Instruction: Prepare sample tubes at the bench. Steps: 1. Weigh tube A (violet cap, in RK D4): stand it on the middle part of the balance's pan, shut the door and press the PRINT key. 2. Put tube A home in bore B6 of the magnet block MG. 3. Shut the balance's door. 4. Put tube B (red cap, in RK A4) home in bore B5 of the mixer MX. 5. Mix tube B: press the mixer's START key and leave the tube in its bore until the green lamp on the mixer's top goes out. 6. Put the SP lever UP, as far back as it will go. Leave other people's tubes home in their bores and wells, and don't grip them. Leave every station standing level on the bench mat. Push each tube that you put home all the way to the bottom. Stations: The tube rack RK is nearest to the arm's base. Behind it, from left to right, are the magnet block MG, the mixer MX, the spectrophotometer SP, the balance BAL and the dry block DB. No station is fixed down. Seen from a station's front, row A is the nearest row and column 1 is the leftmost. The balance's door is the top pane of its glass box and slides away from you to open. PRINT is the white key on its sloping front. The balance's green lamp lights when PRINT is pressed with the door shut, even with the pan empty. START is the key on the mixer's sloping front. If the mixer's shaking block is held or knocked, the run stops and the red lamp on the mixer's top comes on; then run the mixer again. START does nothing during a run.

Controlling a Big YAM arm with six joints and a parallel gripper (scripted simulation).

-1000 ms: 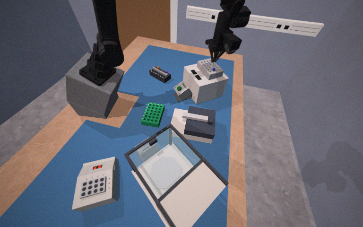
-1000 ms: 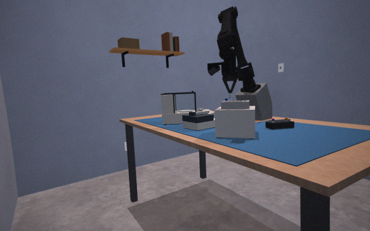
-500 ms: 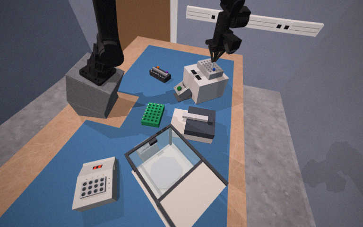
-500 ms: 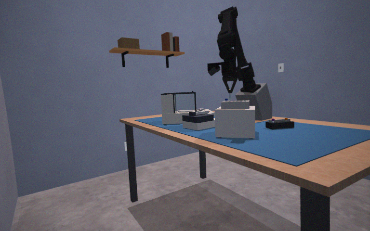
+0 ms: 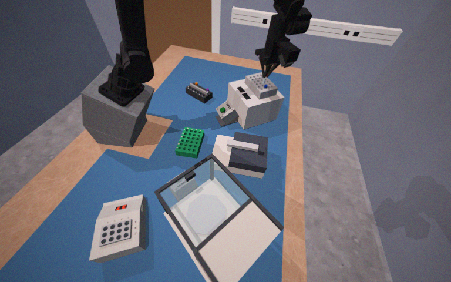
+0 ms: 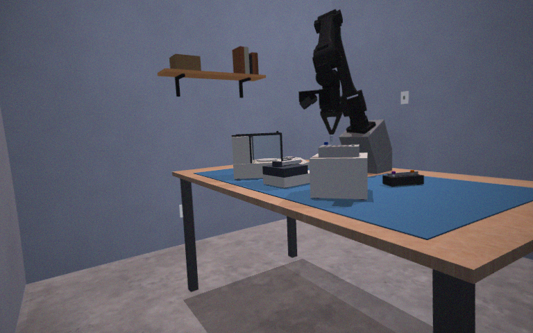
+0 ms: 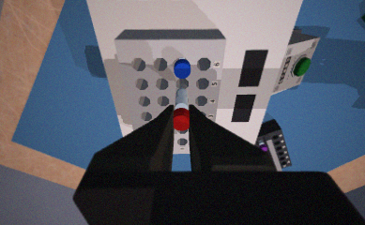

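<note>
The blue-capped tube lies 60 mm below my hand, 20 mm to the right of it and 10 mm ahead of it. From my hand the other things lie so: SP lever (280 mm to the right, 130 mm below, 10 mm behind); then grey shaking block (60 mm below, 20 mm to the left, 10 mm behind); then green start key (150 mm below, 140 mm behind, 100 mm to the right).
</note>
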